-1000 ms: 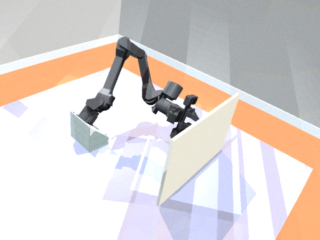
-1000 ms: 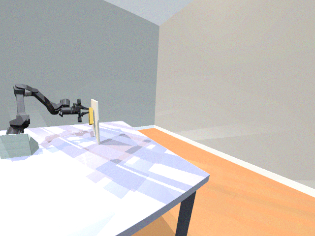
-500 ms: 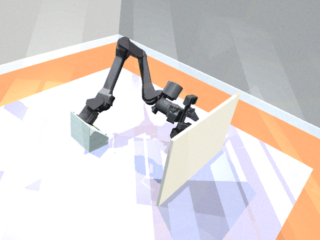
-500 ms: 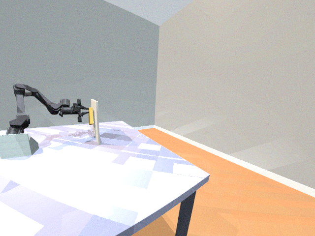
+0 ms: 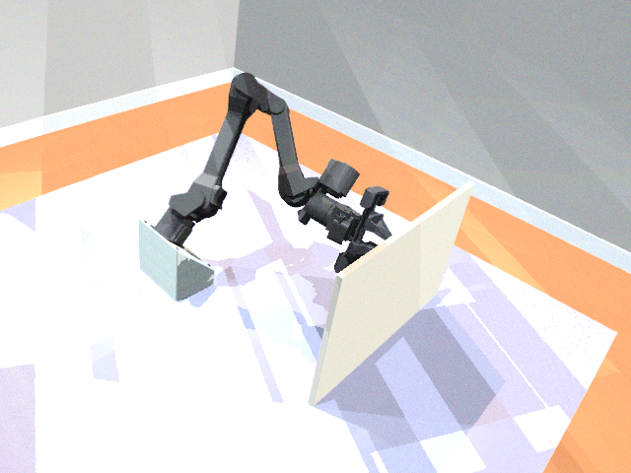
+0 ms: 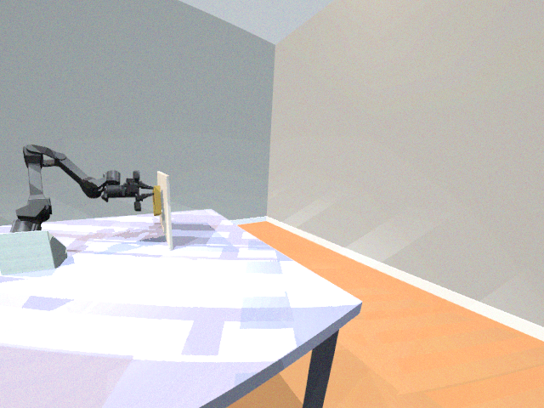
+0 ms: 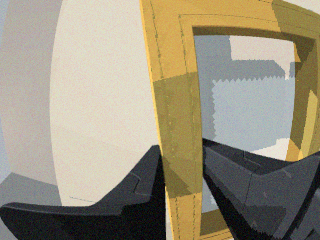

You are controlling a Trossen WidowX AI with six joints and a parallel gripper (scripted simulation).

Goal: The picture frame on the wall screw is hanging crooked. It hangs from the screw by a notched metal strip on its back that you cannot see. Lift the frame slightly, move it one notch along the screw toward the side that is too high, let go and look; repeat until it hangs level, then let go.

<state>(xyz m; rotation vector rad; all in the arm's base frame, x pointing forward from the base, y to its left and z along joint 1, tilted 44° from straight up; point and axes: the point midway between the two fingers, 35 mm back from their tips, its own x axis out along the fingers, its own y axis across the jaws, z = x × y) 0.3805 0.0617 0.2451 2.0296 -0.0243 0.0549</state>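
My gripper tip is now 1 cm to the left of the picture frame and 5 cm above it. Round my gripper tip: cream wall panel: 2 cm ahead, 1 cm to the right, 7 cm below.
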